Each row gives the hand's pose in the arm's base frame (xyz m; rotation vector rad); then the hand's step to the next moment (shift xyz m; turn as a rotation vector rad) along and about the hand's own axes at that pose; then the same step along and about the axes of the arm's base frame.
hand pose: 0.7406 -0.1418 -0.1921 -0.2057 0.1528 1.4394
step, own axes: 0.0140 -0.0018 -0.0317 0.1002 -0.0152 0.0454
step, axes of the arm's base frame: 0.0042 0.0060 -0.0339 0.0268 0.1055 0.0221
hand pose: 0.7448 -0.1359 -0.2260 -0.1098 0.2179 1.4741
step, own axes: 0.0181 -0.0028 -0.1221 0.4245 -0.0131 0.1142
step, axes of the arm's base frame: -0.0053 -0.0078 -0.1231 0.0566 0.4357 0.0205
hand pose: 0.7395 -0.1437 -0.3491 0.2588 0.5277 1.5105
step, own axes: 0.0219 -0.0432 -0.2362 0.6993 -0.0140 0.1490
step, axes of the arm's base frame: -0.0764 -0.0187 -0.2279 0.0678 0.7119 0.0036
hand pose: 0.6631 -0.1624 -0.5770 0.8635 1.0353 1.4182
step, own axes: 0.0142 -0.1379 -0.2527 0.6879 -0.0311 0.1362
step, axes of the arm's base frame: -0.1884 -0.0172 -0.2175 0.0631 0.6989 -0.0163
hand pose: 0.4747 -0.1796 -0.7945 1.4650 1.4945 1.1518
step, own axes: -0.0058 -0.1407 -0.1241 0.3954 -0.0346 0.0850
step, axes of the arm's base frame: -0.1631 -0.0111 -0.0922 0.0370 0.4033 -0.0273
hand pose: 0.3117 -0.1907 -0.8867 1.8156 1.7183 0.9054
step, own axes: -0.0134 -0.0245 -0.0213 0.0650 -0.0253 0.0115
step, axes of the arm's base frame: -0.0322 -0.0130 -0.0056 -0.0090 0.0680 -0.0172
